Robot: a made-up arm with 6 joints.
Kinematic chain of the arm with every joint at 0, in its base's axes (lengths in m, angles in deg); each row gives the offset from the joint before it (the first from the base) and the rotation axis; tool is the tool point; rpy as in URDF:
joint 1: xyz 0 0 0.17 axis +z
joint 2: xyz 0 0 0 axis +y
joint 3: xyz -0.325 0 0.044 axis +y
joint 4: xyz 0.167 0 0.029 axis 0.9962 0 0.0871
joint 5: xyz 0 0 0 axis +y
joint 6: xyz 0.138 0 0.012 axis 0.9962 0 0.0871
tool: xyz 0 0 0 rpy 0 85 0
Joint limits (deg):
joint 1: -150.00..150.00
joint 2: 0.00..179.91
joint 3: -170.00..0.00
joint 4: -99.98..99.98
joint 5: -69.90..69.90
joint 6: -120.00..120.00
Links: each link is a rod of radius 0.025 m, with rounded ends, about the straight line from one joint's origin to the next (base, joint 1, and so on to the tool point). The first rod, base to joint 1, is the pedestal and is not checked.
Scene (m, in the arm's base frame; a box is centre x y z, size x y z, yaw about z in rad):
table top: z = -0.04
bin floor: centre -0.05 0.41 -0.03 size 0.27 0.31 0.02 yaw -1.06
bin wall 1: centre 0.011 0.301 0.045 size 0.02 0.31 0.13 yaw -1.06
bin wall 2: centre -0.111 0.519 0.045 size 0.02 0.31 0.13 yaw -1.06
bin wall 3: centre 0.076 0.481 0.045 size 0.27 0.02 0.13 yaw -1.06
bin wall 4: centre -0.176 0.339 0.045 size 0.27 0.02 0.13 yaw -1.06
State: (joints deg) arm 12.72 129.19 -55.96 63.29 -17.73 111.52
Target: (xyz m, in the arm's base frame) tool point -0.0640 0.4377 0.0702
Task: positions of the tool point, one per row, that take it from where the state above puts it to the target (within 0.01 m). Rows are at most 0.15 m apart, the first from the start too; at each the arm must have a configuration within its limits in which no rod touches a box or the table.
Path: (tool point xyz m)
1: 0.3649 0.1506 0.1365
2: 0.3209 0.2478 0.1471
3: 0.2507 0.3316 0.1590
4: 0.1587 0.3945 0.1717
5: 0.0513 0.4312 0.1856
6: -0.0640 0.4377 0.2004
7: -0.0647 0.4424 0.1356
8: -0.0640 0.4377 0.0702

